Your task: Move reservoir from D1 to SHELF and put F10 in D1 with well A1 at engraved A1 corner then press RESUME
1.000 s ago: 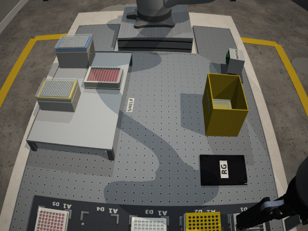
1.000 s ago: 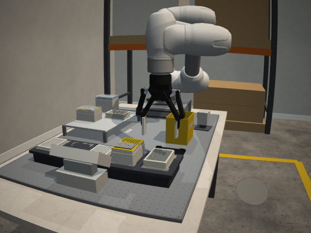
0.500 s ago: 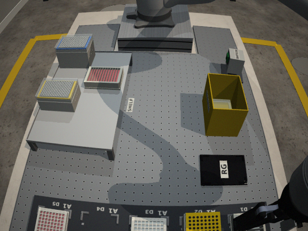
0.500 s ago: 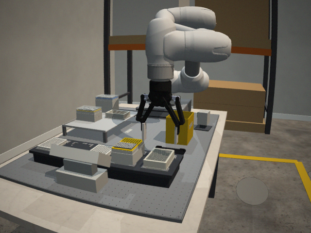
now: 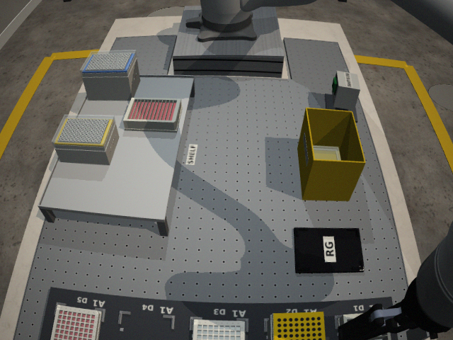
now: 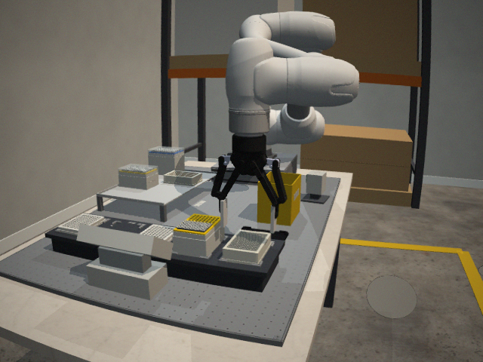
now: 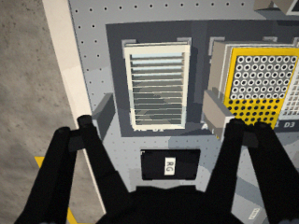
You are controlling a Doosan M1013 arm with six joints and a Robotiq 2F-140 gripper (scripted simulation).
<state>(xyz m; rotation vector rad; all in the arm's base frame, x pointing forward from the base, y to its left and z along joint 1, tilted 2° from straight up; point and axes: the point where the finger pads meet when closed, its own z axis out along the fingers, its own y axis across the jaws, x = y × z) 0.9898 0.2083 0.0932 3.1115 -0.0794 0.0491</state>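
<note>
The pale 12-trough reservoir is 7 cm below my hand. Also, from my hand: yellow bin: 44 cm behind, 10 cm below; then black RG nest: 23 cm behind, 14 cm below, 2 cm to the right; then yellow tip rack: 13 cm to the right, 4 cm below, 1 cm behind.
</note>
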